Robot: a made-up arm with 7 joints.
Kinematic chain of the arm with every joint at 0, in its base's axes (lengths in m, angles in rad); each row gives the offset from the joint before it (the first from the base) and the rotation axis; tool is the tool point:
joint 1: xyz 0 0 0.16 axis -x
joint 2: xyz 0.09 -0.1 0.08 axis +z
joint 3: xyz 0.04 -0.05 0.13 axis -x
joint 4: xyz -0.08 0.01 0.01 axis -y
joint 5: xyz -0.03 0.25 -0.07 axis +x
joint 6: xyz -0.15 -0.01 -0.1 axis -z
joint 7: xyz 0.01 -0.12 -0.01 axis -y
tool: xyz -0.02 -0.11 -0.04
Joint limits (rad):
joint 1: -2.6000..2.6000
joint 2: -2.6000..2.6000
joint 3: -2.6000..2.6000
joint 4: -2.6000..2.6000
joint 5: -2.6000..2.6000
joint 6: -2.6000..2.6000
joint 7: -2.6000..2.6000
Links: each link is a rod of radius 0.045 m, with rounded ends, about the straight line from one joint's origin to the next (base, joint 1, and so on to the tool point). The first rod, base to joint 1, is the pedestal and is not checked.
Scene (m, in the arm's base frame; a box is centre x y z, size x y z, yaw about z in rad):
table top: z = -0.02
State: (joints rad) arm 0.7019 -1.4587 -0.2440 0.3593 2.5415 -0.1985 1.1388
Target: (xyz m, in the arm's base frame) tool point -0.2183 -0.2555 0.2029
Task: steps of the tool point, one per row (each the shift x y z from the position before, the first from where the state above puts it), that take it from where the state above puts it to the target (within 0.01 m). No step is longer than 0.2 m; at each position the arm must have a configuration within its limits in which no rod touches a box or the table.
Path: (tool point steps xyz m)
1: 0.0075 -0.0891 -0.0686
2: -0.0189 -0.0965 -0.0076
3: -0.0420 -0.0738 0.0435
4: -0.0605 -0.0316 0.0728
5: -0.0731 0.0155 0.0763
6: -0.0800 0.0549 0.0574
7: -0.1095 -0.1556 -0.0271
8: -0.1339 -0.1006 -0.0842
9: -0.1418 -0.0236 -0.0984
10: -0.1295 0.0445 -0.0694

